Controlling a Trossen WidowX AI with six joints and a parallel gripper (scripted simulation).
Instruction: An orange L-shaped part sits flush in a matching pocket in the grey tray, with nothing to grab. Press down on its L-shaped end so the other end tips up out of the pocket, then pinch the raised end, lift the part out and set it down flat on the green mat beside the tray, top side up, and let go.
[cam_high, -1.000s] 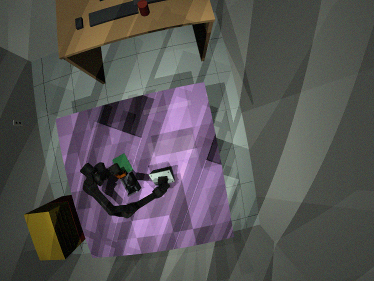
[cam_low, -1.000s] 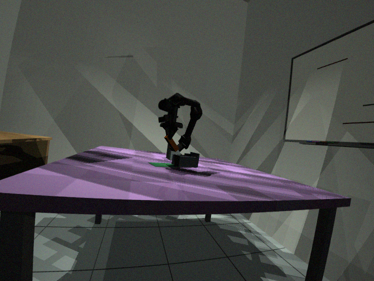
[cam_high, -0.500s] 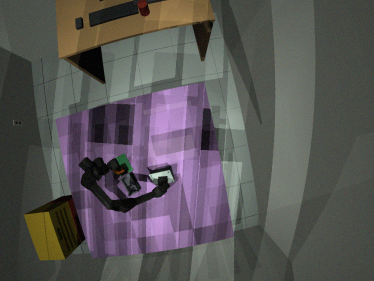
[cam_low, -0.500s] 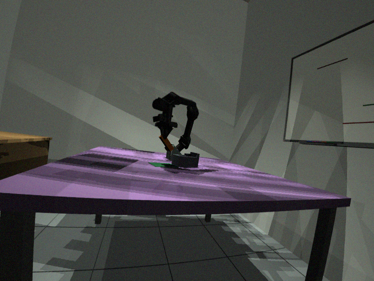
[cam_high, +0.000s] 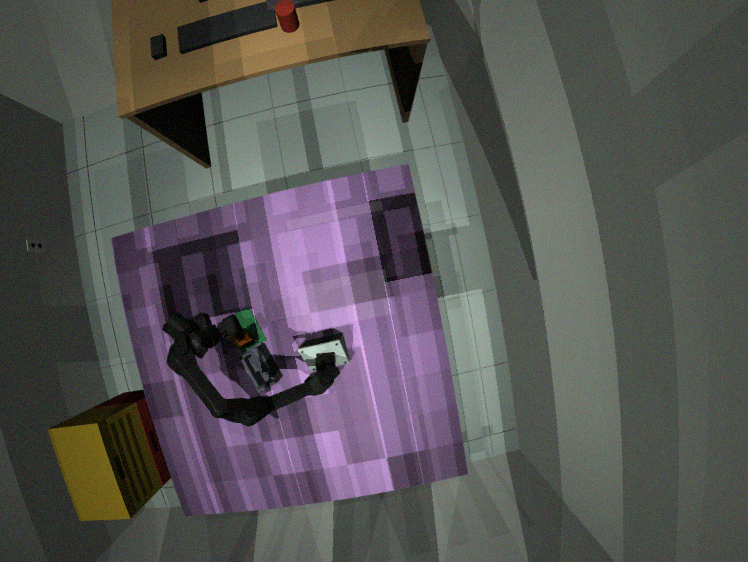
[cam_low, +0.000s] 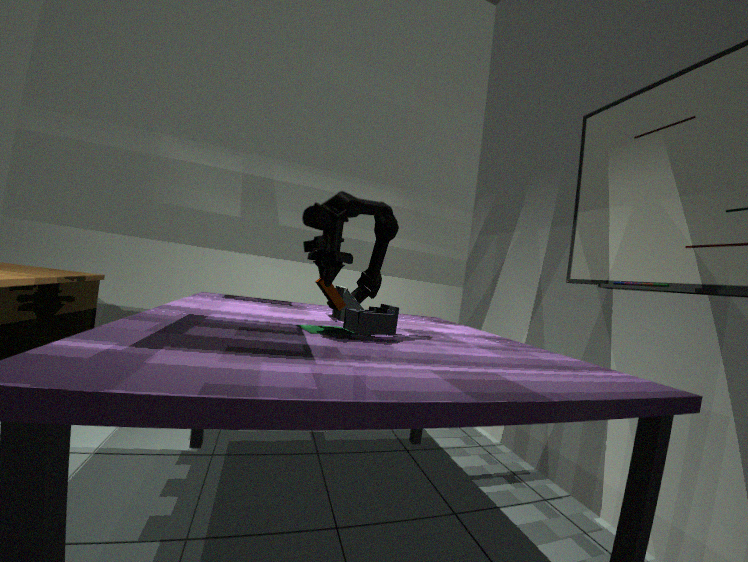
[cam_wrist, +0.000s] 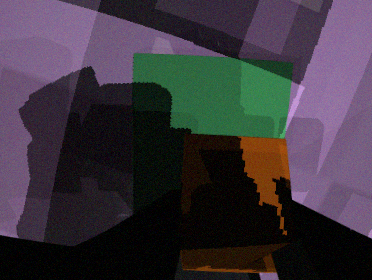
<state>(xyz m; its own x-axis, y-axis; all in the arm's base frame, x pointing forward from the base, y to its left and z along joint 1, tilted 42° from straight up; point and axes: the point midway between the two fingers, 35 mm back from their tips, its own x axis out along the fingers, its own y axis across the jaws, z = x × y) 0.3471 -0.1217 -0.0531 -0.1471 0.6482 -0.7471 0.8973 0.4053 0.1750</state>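
Right now my gripper tip is 1 cm past the green mat, 2 cm to the right of it and 15 cm above it. Round my gripper tip: orange L-shaped part (3 cm behind, 2 cm to the left, 3 cm below).
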